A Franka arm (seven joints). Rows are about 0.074 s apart.
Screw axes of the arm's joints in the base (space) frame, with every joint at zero. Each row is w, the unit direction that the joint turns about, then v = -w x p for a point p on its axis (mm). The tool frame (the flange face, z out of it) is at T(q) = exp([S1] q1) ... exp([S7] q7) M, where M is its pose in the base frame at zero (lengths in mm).
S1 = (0, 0, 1, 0, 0, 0)
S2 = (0, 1, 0, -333, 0, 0)
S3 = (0, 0, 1, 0, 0, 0)
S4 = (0, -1, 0, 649, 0, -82.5)
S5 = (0, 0, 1, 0, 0, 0)
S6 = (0, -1, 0, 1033, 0, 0)
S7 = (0, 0, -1, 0, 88, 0)
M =
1 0 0 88
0 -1 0 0
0 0 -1 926
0 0 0 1
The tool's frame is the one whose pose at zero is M.
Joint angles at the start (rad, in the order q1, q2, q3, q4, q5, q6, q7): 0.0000, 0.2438, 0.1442, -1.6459, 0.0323, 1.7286, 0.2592
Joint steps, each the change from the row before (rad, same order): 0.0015, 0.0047, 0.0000, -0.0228, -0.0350, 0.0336, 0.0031; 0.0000, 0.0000, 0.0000, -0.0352, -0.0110, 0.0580, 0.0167; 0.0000, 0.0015, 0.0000, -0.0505, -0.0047, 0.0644, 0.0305; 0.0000, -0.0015, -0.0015, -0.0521, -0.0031, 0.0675, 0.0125; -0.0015, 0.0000, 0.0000, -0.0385, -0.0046, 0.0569, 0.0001; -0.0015, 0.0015, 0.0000, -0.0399, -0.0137, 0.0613, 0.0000; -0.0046, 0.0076, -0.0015, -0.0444, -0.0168, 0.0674, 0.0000; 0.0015, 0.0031, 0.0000, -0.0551, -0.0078, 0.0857, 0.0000
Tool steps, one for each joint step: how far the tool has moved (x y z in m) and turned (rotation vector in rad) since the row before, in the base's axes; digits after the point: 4 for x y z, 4 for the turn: 0.0011, -0.0019, -0.0112, -0.0319, -0.0109, 0.0089; 0.0007, -0.0004, -0.0120, -0.0092, -0.0240, -0.0130; -0.0021, 0.0001, -0.0193, -0.0057, -0.0128, -0.0280; -0.0032, -0.0007, -0.0178, -0.0017, -0.0171, -0.0118; -0.0021, -0.0009, -0.0131, -0.0008, -0.0188, 0.0012; -0.0024, -0.0013, -0.0140, -0.0076, -0.0214, 0.0065; -0.0031, -0.0040, -0.0189, -0.0093, -0.0171, 0.0051; -0.0058, 0.0012, -0.0189, 0.0009, -0.0278, 0.0092
